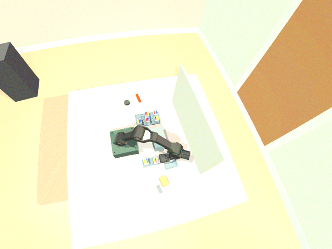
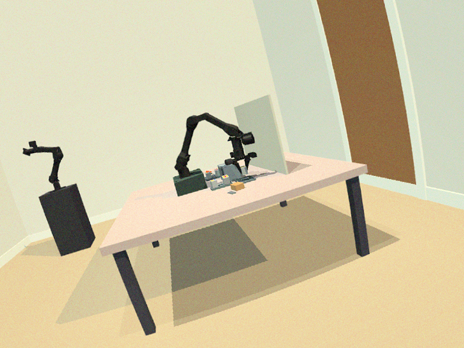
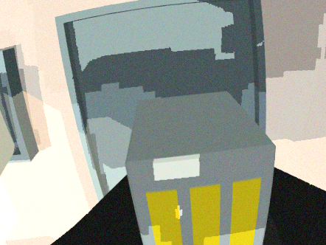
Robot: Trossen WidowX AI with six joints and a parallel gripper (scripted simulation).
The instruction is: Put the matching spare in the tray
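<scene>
Now: gripper tip 5 cm above the pale blue tray. Also, from my gripper tip: tall panel 20 cm ahead, 18 cm to the left, 18 cm above; grey spare block 2 cm above; grey hex key 18 cm to the right, 14 cm behind, 5 cm below.
</scene>
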